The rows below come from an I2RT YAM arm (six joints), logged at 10 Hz.
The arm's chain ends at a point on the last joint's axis. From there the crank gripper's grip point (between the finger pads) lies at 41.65 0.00 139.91 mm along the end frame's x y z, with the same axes.
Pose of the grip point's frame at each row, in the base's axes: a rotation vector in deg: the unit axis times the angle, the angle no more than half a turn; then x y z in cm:
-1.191 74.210 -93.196 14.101 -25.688 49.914
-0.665 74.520 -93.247 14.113 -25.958 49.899
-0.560 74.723 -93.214 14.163 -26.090 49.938
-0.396 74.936 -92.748 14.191 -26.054 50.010
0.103 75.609 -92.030 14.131 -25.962 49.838
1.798 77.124 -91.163 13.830 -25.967 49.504
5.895 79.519 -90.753 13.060 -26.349 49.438
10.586 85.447 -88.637 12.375 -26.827 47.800
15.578 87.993 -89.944 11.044 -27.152 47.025
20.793 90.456 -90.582 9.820 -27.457 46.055
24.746 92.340 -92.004 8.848 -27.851 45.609
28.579 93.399 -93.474 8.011 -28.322 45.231
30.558 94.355 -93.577 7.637 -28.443 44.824
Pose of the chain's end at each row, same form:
-1.191 74.210 -93.196 8.354 -12.789 46.214
-0.665 74.520 -93.247 8.453 -13.000 46.275
-0.560 74.723 -93.214 8.517 -13.113 46.359
-0.396 74.936 -92.748 8.499 -13.075 46.512
0.103 75.609 -92.030 8.411 -12.942 46.542
1.798 77.124 -91.163 8.245 -12.789 46.634
5.895 79.519 -90.753 8.044 -12.816 47.249
10.586 85.447 -88.637 7.905 -12.945 47.155
15.578 87.993 -89.944 7.611 -12.964 47.042
20.793 90.456 -90.582 7.363 -13.087 46.806
24.746 92.340 -92.004 7.306 -13.387 46.840
28.579 93.399 -93.474 7.332 -13.824 46.792
30.558 94.355 -93.577 7.318 -13.968 46.684

